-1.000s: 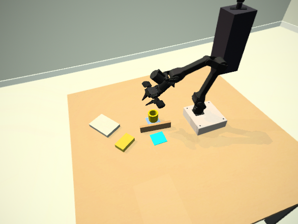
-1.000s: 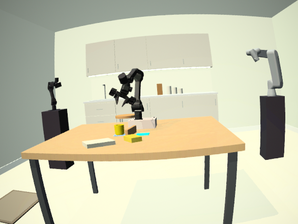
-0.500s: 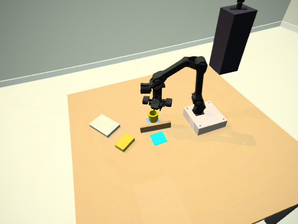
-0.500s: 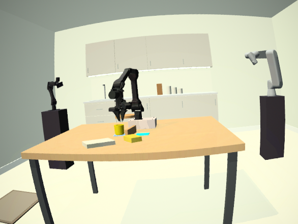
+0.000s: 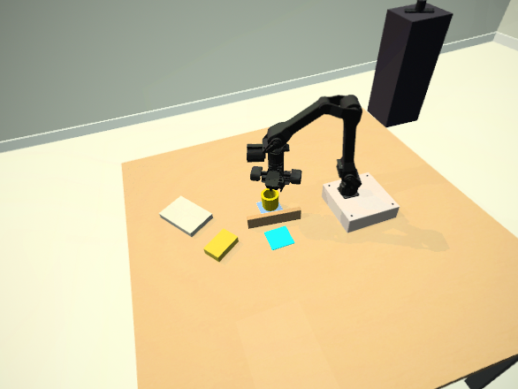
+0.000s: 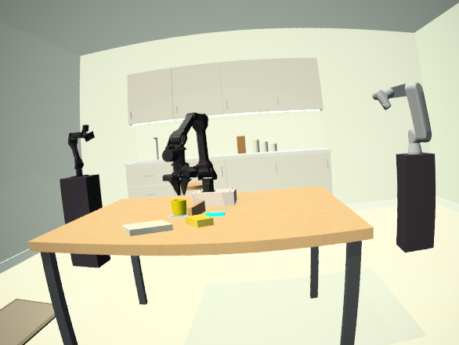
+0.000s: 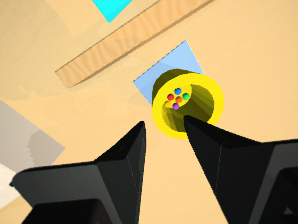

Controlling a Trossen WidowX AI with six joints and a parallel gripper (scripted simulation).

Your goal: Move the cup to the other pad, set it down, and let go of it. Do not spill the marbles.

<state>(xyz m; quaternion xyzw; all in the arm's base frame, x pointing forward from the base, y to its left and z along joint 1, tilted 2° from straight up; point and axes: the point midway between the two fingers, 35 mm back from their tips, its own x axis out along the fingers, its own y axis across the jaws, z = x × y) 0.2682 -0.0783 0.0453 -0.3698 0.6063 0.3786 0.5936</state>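
Now: gripper tip 50 mm above the yellow cup, 20 mm short of it and 10 mm to the left of it. Round my gripper tip: bright cyan pad 150 mm to the left, 100 mm below, 40 mm ahead; then pale blue pad 100 mm below, 30 mm ahead, 10 mm to the right; then low wooden bar 70 mm to the left, 70 mm below, 30 mm ahead.
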